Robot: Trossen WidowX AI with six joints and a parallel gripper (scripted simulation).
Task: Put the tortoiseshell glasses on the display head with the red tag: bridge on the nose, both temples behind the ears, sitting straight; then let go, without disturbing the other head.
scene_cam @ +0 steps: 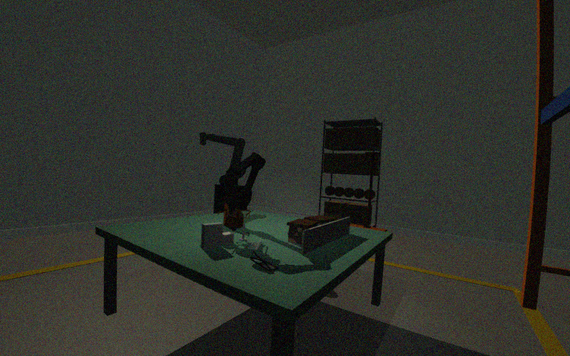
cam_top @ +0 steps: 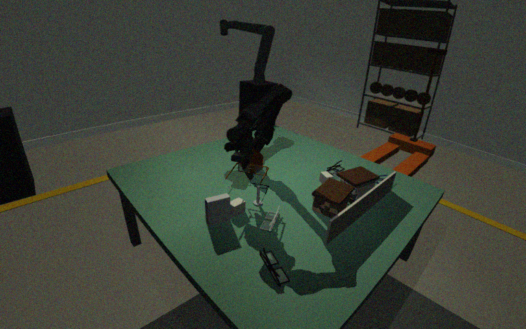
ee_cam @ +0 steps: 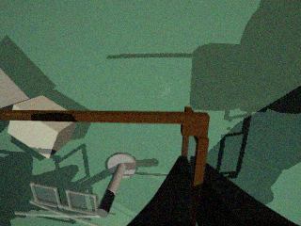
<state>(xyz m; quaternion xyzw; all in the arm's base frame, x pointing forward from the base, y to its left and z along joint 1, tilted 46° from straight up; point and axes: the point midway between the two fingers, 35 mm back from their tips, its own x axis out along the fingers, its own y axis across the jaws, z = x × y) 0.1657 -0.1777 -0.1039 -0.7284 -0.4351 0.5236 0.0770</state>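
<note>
The small stand lies 11 cm ahead of my gripper tip, 1 cm to the right of it and 10 cm below it. Also, from my gripper tip: white panel (45 cm ahead, 31 cm to the left, 7 cm below); brown stepped display head (32 cm ahead, 19 cm to the left, 6 cm below).
</note>
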